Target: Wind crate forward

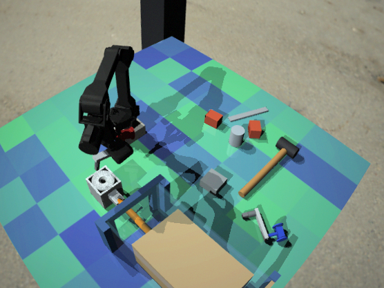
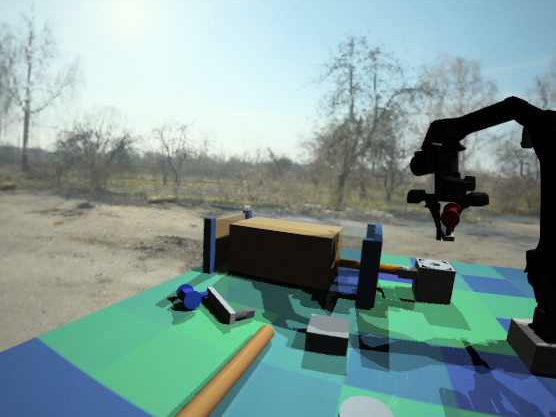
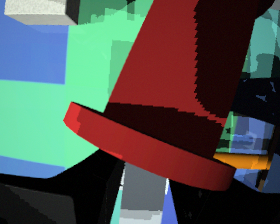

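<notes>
Right now the red-knobbed crank is 2 cm above my gripper tip. Round my gripper tip: grey winch 2 cm behind, 7 cm to the right, 15 cm below; red knob 1 cm ahead, 4 cm to the left, 4 cm above; blue frame 15 cm ahead, 8 cm to the right, 8 cm below.
</notes>
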